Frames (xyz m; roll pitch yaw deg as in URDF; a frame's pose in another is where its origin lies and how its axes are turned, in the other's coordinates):
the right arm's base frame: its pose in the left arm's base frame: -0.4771 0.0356 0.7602 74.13 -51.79 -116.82
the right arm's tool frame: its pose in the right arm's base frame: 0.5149 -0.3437 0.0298 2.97 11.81 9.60
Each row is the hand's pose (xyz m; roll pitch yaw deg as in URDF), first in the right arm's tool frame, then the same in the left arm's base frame.
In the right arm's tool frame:
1: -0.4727 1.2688 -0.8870 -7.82 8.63 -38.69
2: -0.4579 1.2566 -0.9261 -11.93 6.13 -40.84
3: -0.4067 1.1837 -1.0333 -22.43 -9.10 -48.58
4: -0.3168 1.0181 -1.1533 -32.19 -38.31 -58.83
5: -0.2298 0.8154 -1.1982 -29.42 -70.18 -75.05
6: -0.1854 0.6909 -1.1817 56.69 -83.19 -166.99
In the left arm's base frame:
1: 0.6235 0.2585 0.8931 59.51 -17.05 -105.26
2: 0.6480 0.2229 0.8869 56.60 -16.01 -108.51
3: 0.6917 0.0934 0.8601 50.42 -13.70 -126.02
4: 0.6913 -0.1259 0.8172 43.66 -12.39 -157.45
5: 0.6082 -0.3315 0.7784 40.24 -12.61 168.72
6: 0.5216 -0.4312 0.7612 40.30 -12.16 147.09

